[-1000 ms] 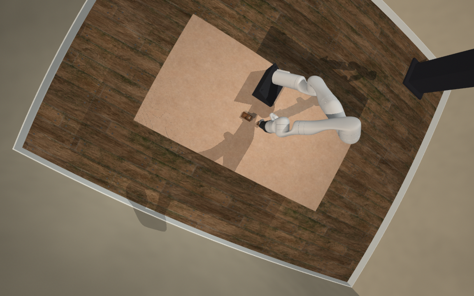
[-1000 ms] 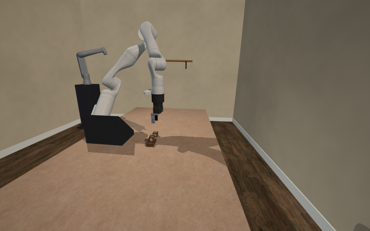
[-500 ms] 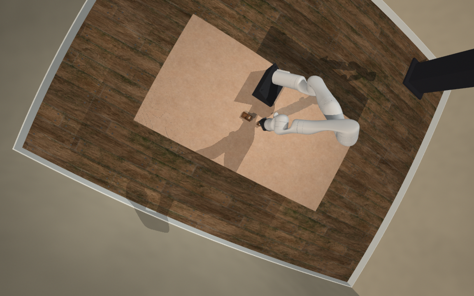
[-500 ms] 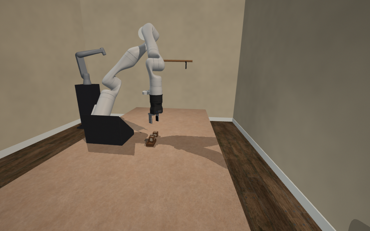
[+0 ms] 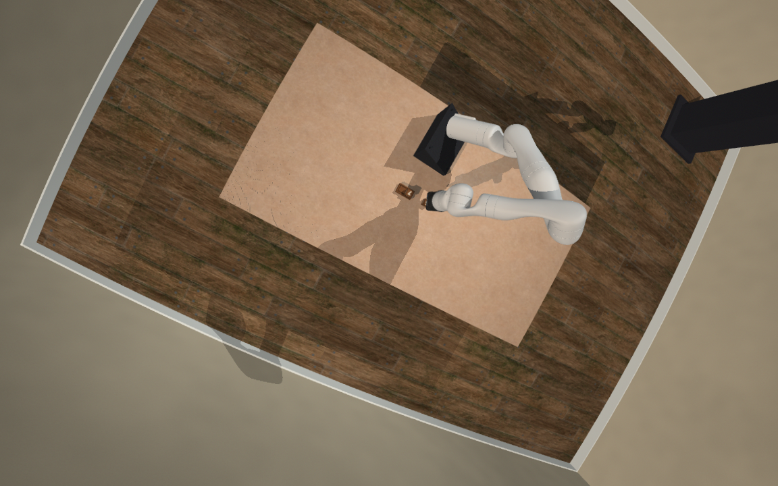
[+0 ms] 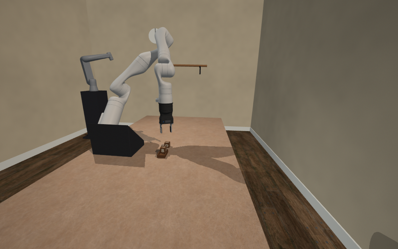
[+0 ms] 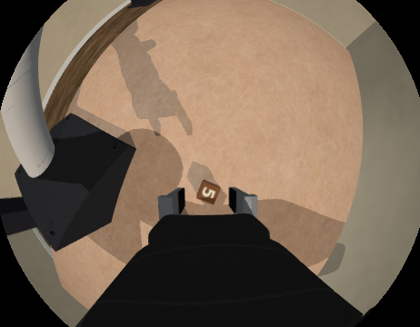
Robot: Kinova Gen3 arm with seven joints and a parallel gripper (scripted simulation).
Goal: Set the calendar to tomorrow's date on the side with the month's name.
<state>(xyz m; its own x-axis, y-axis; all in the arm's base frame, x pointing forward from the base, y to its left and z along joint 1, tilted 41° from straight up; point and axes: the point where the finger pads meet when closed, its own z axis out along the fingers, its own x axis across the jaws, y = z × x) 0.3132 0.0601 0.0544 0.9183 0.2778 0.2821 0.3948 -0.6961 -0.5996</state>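
My hand is 9 cm above the brown cube. From my hand the other things lie so: dark wooden tray: 11 cm to the right, 10 cm below.
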